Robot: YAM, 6 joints.
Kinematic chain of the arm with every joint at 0, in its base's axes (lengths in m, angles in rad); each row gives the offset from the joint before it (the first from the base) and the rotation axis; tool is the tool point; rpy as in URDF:
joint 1: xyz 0 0 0.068 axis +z
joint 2: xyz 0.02 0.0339 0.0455 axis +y
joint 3: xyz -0.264 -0.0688 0 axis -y
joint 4: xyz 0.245 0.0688 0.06 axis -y
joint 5: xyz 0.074 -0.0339 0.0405 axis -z
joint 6: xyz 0.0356 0 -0.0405 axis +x
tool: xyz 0 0 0 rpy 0 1.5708 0
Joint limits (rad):
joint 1: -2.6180..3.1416
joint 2: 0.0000..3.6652
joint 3: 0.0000..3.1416
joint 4: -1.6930..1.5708
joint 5: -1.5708..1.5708
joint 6: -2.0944..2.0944
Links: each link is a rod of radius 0.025 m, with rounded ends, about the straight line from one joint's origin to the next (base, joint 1, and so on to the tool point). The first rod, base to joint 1, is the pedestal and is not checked.
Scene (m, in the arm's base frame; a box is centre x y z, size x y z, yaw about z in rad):
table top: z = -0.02
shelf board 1: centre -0.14 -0.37 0.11 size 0.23 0.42 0.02 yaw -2
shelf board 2: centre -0.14 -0.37 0.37 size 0.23 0.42 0.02 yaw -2
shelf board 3: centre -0.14 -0.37 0.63 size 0.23 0.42 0.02 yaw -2
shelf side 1: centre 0.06 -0.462 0.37 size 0.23 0.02 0.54 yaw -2
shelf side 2: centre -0.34 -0.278 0.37 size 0.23 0.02 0.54 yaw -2
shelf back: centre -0.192 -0.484 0.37 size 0.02 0.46 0.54 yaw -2
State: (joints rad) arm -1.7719 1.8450 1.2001 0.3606 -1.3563 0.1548
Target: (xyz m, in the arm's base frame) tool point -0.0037 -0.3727 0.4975
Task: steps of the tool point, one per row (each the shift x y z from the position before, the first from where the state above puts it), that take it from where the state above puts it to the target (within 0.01 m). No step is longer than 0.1 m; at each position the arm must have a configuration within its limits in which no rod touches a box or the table.
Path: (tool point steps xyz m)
1: 0.0411 0.0637 0.0171
2: 0.0302 0.0678 -0.0001
3: 0.0192 0.0663 -0.0170
4: 0.0060 -0.0296 0.0839
5: 0.0055 -0.0105 0.0857
6: 0.0038 0.0086 0.0825
7: -0.0247 -0.0704 0.0074
8: -0.0387 -0.0681 -0.0074

